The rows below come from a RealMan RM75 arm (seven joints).
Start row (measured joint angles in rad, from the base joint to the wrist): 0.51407, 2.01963, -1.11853, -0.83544, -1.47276, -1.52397, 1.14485
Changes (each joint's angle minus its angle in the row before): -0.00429, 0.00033, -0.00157, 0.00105, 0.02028, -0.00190, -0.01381; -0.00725, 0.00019, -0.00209, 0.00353, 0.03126, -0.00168, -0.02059; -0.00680, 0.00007, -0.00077, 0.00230, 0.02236, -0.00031, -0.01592; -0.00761, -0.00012, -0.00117, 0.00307, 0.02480, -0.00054, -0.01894; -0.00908, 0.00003, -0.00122, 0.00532, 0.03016, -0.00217, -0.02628; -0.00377, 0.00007, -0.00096, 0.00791, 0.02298, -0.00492, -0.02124; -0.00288, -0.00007, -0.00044, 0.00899, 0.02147, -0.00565, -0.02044; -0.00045, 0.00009, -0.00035, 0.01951, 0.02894, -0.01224, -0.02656; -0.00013, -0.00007, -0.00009, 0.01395, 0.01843, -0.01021, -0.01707; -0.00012, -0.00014, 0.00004, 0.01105, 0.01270, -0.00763, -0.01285; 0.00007, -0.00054, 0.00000, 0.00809, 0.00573, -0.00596, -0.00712; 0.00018, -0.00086, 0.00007, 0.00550, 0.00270, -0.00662, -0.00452; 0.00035, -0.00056, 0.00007, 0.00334, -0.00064, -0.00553, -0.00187; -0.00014, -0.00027, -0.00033, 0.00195, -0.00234, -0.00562, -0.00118; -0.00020, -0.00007, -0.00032, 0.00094, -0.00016, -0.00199, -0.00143; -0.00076, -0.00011, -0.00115, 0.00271, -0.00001, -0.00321, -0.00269; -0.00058, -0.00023, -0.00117, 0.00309, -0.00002, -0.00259, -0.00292; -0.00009, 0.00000, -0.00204, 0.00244, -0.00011, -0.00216, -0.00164; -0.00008, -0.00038, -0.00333, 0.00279, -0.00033, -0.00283, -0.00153; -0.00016, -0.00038, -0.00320, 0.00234, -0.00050, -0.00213, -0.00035
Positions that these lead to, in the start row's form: 0.50978, 2.01996, -1.12010, -0.83439, -1.45248, -1.52587, 1.13104; 0.50253, 2.02015, -1.12219, -0.83086, -1.42122, -1.52755, 1.11045; 0.49573, 2.02022, -1.12296, -0.82856, -1.39886, -1.52786, 1.09453; 0.48812, 2.02010, -1.12413, -0.82549, -1.37406, -1.52840, 1.07559; 0.47904, 2.02013, -1.12535, -0.82017, -1.34390, -1.53057, 1.04931; 0.47527, 2.02020, -1.12631, -0.81226, -1.32092, -1.53549, 1.02807; 0.47239, 2.02013, -1.12675, -0.80327, -1.29945, -1.54114, 1.00763; 0.47194, 2.02022, -1.12710, -0.78376, -1.27051, -1.55338, 0.98107; 0.47181, 2.02015, -1.12719, -0.76981, -1.25208, -1.56359, 0.96400; 0.47169, 2.02001, -1.12715, -0.75876, -1.23938, -1.57122, 0.95115; 0.47176, 2.01947, -1.12715, -0.75067, -1.23365, -1.57718, 0.94403; 0.47194, 2.01861, -1.12708, -0.74517, -1.23095, -1.58380, 0.93951; 0.47229, 2.01805, -1.12701, -0.74183, -1.23159, -1.58933, 0.93764; 0.47215, 2.01778, -1.12734, -0.73988, -1.23393, -1.59495, 0.93646; 0.47195, 2.01771, -1.12766, -0.73894, -1.23409, -1.59694, 0.93503; 0.47119, 2.01760, -1.12881, -0.73623, -1.23410, -1.60015, 0.93234; 0.47061, 2.01737, -1.12998, -0.73314, -1.23412, -1.60274, 0.92942; 0.47052, 2.01737, -1.13202, -0.73070, -1.23423, -1.60490, 0.92778; 0.47044, 2.01699, -1.13535, -0.72791, -1.23456, -1.60773, 0.92625; 0.47028, 2.01661, -1.13855, -0.72557, -1.23506, -1.60986, 0.92590
